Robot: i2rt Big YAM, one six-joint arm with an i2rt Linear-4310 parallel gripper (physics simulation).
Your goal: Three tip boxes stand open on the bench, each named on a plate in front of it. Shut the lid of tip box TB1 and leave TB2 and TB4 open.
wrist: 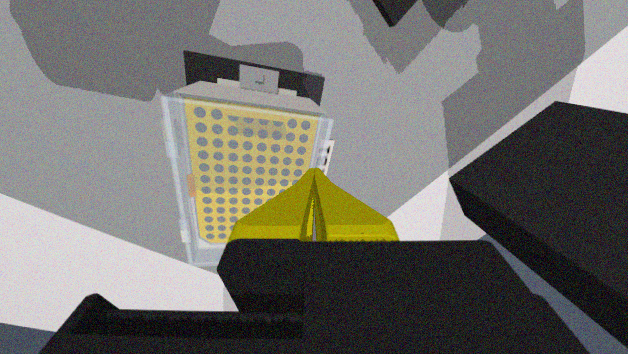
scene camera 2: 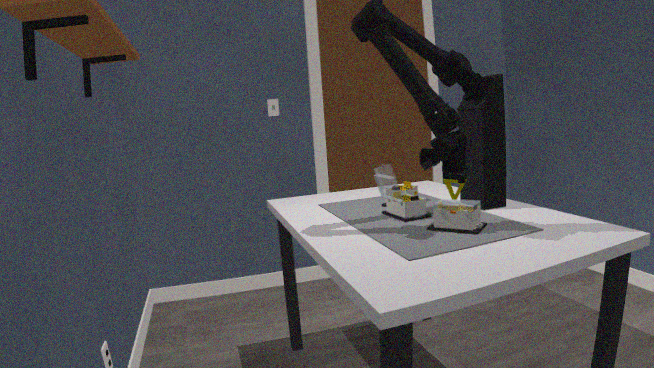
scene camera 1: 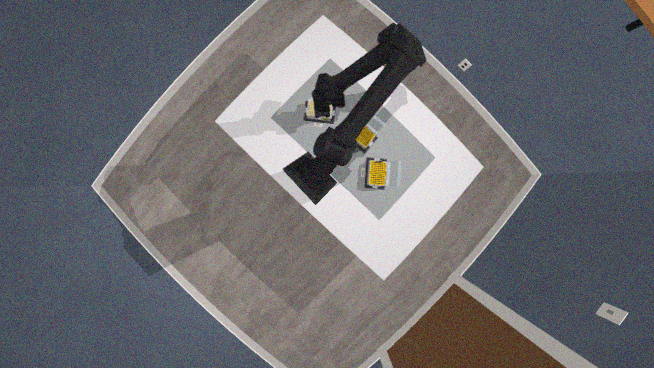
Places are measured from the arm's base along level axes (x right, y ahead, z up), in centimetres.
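Where they show: gripper, between the fingertips: [wrist: 314,176] [scene camera 2: 454,199] [scene camera 1: 323,116]; arm's base, origin of its link: [scene camera 2: 479,90] [scene camera 1: 311,177].
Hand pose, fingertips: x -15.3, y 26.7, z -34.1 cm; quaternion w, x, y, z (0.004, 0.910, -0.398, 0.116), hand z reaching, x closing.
Each offset is from my fingertips to the top centre of the thing. "spot": to the spot under its first point. Level surfaces: height alone.
Tip box TB1 {dx -3.3, dy +1.0, dz +0.0 cm} [scene camera 1: 311,108] [scene camera 2: 456,218] [wrist: 245,165] has its clear lid lying down over the yellow tip rack. Its name plate {spot: dx +0.3, dy -3.9, dz -7.6 cm} [wrist: 327,156] is partly hidden by the fingers in the wrist view. My gripper [scene camera 2: 455,197] [wrist: 314,176] is shut and empty, with its yellow fingertips close above the lid, near the name plate side. Whether they touch the lid I cannot tell. Two other tip boxes stand open: one {dx +38.0, dy -5.3, dz -0.3 cm} [scene camera 1: 377,173] with its lid {spot: dx +44.1, dy -1.0, dz +2.9 cm} [scene camera 1: 395,173] tipped back, and one {dx +19.8, dy +5.0, dz -0.3 cm} [scene camera 1: 366,136] partly under the arm. I cannot read which is TB2 or TB4.
The boxes stand on a grey mat {dz -7.8 cm} [scene camera 1: 412,157] [scene camera 2: 410,250] on the white table {dz -8.1 cm} [scene camera 1: 382,250] [scene camera 2: 380,290]. The arm's black base [scene camera 1: 310,178] [scene camera 2: 490,150] stands at the table edge. The upper arm passes over the middle box in scene camera 1.
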